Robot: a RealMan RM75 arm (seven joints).
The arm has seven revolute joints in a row. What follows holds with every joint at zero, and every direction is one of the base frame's.
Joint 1 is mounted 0.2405 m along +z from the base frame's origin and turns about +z.
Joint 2 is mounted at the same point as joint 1 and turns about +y.
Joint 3 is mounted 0.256 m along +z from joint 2 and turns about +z.
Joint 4 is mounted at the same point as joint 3 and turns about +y.
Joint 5 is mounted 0.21 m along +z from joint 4 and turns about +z.
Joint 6 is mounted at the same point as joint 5 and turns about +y.
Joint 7 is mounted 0.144 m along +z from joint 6 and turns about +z.
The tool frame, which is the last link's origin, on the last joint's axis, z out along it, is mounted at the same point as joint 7; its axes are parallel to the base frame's.
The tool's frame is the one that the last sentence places.
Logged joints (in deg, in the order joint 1, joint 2, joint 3, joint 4, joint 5, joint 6, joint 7), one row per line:
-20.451, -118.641, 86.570, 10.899, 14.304, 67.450, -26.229
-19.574, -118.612, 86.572, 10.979, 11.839, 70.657, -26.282
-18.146, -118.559, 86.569, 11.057, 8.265, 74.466, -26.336
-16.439, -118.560, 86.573, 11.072, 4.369, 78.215, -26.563
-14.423, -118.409, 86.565, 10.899, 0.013, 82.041, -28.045
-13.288, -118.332, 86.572, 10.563, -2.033, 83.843, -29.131
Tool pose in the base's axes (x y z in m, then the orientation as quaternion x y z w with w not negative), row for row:
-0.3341, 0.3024, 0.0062, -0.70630, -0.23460, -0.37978, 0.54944
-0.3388, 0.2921, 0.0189, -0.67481, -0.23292, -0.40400, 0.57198
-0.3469, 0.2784, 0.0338, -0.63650, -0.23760, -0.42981, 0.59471
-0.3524, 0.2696, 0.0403, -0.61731, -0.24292, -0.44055, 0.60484
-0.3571, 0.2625, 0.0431, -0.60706, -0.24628, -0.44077, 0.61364
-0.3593, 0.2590, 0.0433, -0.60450, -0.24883, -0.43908, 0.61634
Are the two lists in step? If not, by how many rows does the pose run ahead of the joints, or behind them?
The pose runs 2 rows ahead of the joints: the pose in row i belongs to the joints in row i + 2.
